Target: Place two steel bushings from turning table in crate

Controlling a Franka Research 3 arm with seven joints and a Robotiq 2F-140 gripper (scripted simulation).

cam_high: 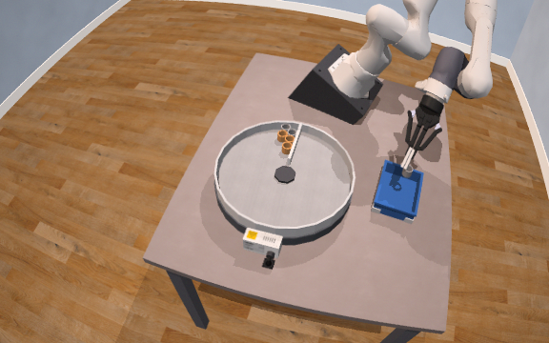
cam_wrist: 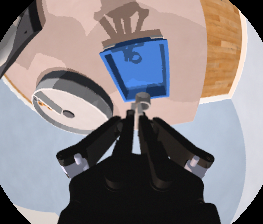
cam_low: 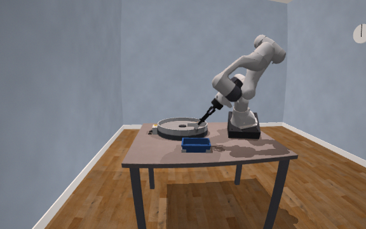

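The blue crate is 140 mm below my hand, 10 mm to the left of it and 10 mm ahead of it. Round my hand: grey round turning table (350 mm to the right, 130 mm ahead, 110 mm below).
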